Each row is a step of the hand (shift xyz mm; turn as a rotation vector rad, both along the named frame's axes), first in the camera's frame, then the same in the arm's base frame.
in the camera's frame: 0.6 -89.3 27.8 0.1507 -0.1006 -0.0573
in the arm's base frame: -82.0 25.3 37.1 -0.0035 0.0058 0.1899
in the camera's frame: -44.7 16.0 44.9 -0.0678 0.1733 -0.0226
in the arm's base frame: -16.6 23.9 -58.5 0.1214 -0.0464 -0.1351
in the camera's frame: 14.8 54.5 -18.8 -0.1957 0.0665 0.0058
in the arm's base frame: 57.6 -11.2 -10.0 -0.0363 -0.0710 -0.1908
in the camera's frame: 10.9 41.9 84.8 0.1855 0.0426 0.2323
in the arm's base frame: 23.6 82.5 -41.2 0.0761 0.2867 0.0472
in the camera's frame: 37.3 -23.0 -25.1 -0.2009 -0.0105 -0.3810
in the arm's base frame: 3.0 -8.6 49.7 -0.0252 -0.4293 -0.0262
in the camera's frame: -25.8 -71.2 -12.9 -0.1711 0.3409 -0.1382
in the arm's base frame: -70.6 -22.4 20.5 0.2403 -0.1923 -0.2643
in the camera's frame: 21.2 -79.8 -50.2 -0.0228 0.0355 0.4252
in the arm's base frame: -48.1 -38.3 74.5 -0.0678 0.3824 -0.1781
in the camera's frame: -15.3 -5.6 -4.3 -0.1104 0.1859 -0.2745
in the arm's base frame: -11.1 -10.0 -7.8 0.1640 -0.2948 -0.0912
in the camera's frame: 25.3 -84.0 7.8 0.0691 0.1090 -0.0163
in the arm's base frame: -61.7 16.6 60.6 0.1294 0.0127 0.0040
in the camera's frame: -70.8 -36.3 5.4 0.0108 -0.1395 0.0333
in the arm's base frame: -65.6 -23.0 -39.1 -0.1214 0.0341 0.0691
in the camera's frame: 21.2 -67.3 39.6 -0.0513 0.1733 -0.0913
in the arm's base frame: -55.9 44.4 38.1 0.1433 -0.1032 -0.0991
